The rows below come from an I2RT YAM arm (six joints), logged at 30 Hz.
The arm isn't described. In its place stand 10 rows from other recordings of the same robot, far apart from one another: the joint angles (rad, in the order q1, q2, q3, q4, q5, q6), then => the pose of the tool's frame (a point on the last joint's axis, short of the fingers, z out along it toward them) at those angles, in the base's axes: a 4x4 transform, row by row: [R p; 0 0 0 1], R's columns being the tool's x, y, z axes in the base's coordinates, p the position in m.
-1.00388, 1.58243, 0.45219, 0.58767, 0.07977, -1.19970 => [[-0.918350, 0.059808, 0.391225, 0.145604], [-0.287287, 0.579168, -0.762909, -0.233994], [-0.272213, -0.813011, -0.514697, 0.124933], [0, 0, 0, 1]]
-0.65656, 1.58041, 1.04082, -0.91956, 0.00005, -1.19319 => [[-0.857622, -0.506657, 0.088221, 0.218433], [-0.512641, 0.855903, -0.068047, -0.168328], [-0.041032, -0.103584, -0.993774, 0.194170], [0, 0, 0, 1]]
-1.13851, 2.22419, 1.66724, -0.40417, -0.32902, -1.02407 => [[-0.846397, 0.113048, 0.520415, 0.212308], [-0.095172, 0.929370, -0.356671, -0.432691], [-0.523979, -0.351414, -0.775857, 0.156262], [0, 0, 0, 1]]
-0.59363, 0.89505, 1.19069, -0.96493, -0.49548, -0.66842 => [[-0.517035, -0.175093, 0.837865, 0.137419], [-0.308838, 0.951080, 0.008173, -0.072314], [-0.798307, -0.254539, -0.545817, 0.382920], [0, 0, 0, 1]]
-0.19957, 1.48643, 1.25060, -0.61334, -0.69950, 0.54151 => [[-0.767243, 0.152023, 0.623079, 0.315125], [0.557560, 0.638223, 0.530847, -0.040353], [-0.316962, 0.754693, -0.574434, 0.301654], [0, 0, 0, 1]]
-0.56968, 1.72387, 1.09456, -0.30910, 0.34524, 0.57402 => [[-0.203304, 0.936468, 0.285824, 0.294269], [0.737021, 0.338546, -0.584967, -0.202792], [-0.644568, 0.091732, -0.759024, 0.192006], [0, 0, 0, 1]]
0.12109, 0.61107, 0.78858, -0.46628, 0.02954, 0.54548 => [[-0.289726, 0.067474, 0.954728, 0.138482], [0.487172, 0.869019, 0.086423, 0.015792], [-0.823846, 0.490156, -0.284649, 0.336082], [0, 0, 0, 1]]
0.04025, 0.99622, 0.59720, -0.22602, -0.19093, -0.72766 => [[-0.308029, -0.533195, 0.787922, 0.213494], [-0.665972, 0.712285, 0.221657, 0.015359], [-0.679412, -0.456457, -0.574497, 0.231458], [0, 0, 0, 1]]
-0.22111, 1.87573, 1.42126, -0.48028, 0.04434, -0.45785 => [[-0.812229, -0.127352, 0.569267, 0.400466], [-0.270028, 0.947111, -0.173394, -0.091636], [-0.517077, -0.294554, -0.803660, 0.223541], [0, 0, 0, 1]]
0.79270, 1.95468, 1.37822, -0.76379, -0.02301, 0.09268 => [[-0.746661, -0.649439, 0.143967, 0.267571], [-0.625833, 0.759172, 0.178863, 0.272675], [-0.225456, 0.043451, -0.973284, 0.168360], [0, 0, 0, 1]]
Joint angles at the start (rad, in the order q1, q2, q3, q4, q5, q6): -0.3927 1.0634 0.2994 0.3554 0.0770 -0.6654
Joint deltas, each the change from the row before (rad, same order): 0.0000 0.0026 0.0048 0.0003 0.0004 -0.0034; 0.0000 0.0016 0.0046 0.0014 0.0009 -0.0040; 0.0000 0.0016 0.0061 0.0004 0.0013 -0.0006; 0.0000 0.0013 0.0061 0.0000 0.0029 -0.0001; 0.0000 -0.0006 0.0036 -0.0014 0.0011 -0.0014; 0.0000 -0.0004 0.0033 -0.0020 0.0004 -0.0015; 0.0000 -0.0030 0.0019 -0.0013 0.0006 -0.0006; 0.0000 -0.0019 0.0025 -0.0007 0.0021 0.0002; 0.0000 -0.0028 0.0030 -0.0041 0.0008 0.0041; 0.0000 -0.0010 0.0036 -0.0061 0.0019 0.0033; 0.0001 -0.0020 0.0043 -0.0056 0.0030 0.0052; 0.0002 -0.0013 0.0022 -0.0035 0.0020 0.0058; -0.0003 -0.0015 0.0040 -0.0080 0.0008 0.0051; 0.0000 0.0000 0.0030 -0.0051 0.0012 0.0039; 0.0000 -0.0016 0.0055 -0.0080 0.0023 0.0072
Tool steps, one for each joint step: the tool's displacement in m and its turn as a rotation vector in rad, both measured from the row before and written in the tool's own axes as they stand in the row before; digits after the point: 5 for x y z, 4 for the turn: -0.00109 -0.00083 0.00048 0.0019 -0.0017 -0.0032; -0.00123 -0.00098 0.00034 0.0034 -0.0029 -0.0037; -0.00155 -0.00126 0.00039 0.0041 -0.0030 -0.0002; -0.00151 -0.00130 0.00035 0.0053 -0.0019 0.0003; -0.00094 -0.00080 0.00002 0.0026 -0.0015 -0.0012; -0.00080 -0.00065 0.00004 0.0014 -0.0011 -0.0014; -0.00075 -0.00067 -0.00036 0.0027 -0.0024 -0.0003; -0.00081 -0.00077 -0.00019 0.0039 -0.0016 0.0005; -0.00080 -0.00071 -0.00031 0.0017 -0.0008 0.0042; -0.00057 -0.00054 -0.00004 0.0006 0.0024 0.0032; -0.00092 -0.00085 -0.00018 0.0027 0.0012 0.0052; -0.00046 -0.00041 -0.00014 0.0014 0.0011 0.0057; -0.00057 -0.00057 -0.00012 -0.0007 0.0026 0.0050; -0.00039 -0.00035 0.00006 -0.0003 0.0024 0.0037; -0.00102 -0.00090 -0.00013 0.0013 0.0021 0.0071
